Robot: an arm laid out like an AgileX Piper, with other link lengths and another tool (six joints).
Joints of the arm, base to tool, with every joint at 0 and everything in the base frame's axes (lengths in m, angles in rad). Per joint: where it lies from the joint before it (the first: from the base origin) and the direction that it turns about. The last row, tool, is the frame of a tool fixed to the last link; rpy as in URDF.
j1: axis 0 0 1 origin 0 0 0.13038
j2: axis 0 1 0 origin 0 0 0
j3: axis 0 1 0 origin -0.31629 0 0.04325
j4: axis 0.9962 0 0.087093 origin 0.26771 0 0.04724
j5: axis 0 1 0 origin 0 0 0
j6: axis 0.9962 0 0.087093 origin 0.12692 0 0.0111
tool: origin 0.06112 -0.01 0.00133 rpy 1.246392 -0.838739 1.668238
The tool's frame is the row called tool.
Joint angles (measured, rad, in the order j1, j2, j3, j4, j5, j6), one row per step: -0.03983, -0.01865, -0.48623, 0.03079, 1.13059, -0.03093; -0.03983, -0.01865, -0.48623, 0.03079, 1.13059, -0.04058; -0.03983, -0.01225, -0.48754, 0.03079, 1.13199, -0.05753; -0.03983, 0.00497, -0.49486, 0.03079, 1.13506, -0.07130; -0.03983, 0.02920, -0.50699, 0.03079, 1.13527, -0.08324; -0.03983, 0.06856, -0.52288, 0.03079, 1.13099, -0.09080; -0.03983, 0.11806, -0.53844, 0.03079, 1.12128, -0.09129; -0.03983, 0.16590, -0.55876, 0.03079, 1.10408, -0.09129; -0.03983, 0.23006, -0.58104, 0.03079, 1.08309, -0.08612; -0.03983, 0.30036, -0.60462, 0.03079, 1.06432, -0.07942; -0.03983, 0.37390, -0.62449, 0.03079, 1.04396, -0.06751; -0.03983, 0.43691, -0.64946, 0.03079, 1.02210, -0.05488; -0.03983, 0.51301, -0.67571, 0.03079, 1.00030, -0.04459; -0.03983, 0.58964, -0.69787, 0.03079, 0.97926, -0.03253
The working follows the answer.
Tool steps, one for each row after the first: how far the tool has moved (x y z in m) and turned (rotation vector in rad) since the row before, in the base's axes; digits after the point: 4 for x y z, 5 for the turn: 0.0000, 0.0000, 0.0001, -0.00829, 0.00006, 0.00495; 0.0005, -0.0001, 0.0001, -0.01429, 0.00659, 0.00877; 0.0011, -0.0001, 0.0014, -0.01127, 0.01304, 0.00729; 0.0020, -0.0001, 0.0032, -0.00961, 0.01237, 0.00639; 0.0041, -0.0002, 0.0043, -0.00549, 0.01922, 0.00403; 0.0062, -0.0003, 0.0041, 0.00071, 0.02421, 0.00002; 0.0071, -0.0003, 0.0069, 0.00066, 0.01031, -0.00047; 0.0102, -0.0004, 0.0064, 0.00528, 0.02085, -0.00364; 0.0115, -0.0005, 0.0054, 0.00665, 0.02790, -0.00463; 0.0129, -0.0005, 0.0029, 0.01074, 0.03324, -0.00816; 0.0123, -0.0005, 0.0054, 0.01040, 0.01612, -0.00891; 0.0150, -0.0006, 0.0033, 0.00893, 0.02800, -0.00755; 0.0155, -0.0006, 0.0003, 0.01016, 0.03337, -0.00900
Tool pose at each row, in the base's axes (x y z in m, rotation vector in rad; rounded; the steps above come from the unrounded poses): 0.0542, -0.0070, 0.2386, 2.15193, 0.70860, 1.32529; 0.0542, -0.0070, 0.2387, 2.14504, 0.71866, 1.32258; 0.0548, -0.0071, 0.2387, 2.13827, 0.73879, 1.31162; 0.0559, -0.0072, 0.2401, 2.13909, 0.75819, 1.29543; 0.0579, -0.0073, 0.2433, 2.14063, 0.77538, 1.28042; 0.0620, -0.0075, 0.2476, 2.15102, 0.79060, 1.26009; 0.0683, -0.0078, 0.2517, 2.17064, 0.80022, 1.23668; 0.0754, -0.0081, 0.2586, 2.17929, 0.80357, 1.22664; 0.0856, -0.0085, 0.2651, 2.20022, 0.80535, 1.20745; 0.0971, -0.0090, 0.2704, 2.22765, 0.80809, 1.18128; 0.1100, -0.0096, 0.2733, 2.26271, 0.80679, 1.15022; 0.1223, -0.0101, 0.2787, 2.28456, 0.79793, 1.13607; 0.1373, -0.0107, 0.2820, 2.31363, 0.79566, 1.10875; 0.1528, -0.0113, 0.2822, 2.34753, 0.79293, 1.07534

